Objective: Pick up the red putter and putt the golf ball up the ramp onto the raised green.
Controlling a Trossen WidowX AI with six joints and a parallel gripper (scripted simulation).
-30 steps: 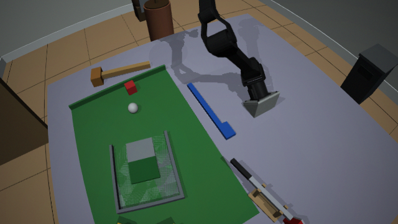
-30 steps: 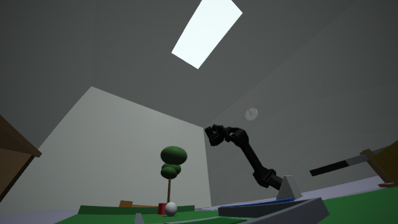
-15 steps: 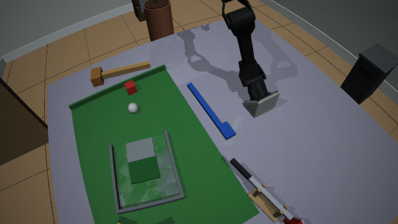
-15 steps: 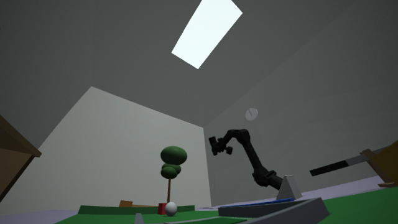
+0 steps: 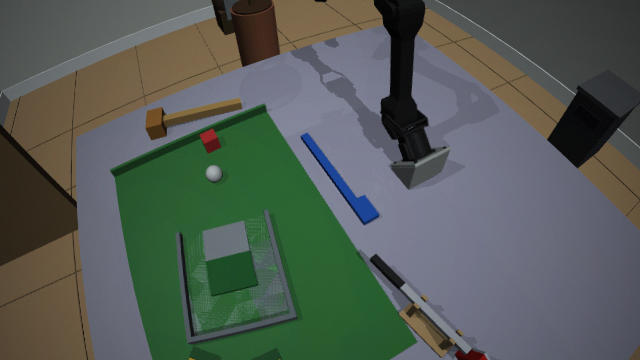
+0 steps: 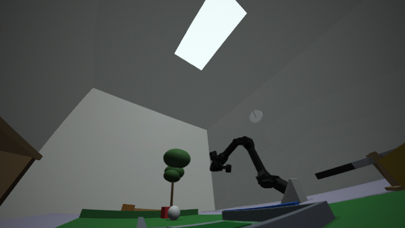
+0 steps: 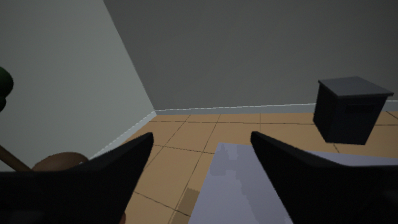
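The white golf ball is 610 mm ahead of my gripper tip, 300 mm to the left of it and 270 mm below it. Round my gripper tip: wooden rack (380 mm ahead, 850 mm to the left, 260 mm below); dark green back wall (640 mm ahead, 130 mm to the left, 280 mm below); red putter (380 mm ahead, 840 mm to the left, 240 mm below).
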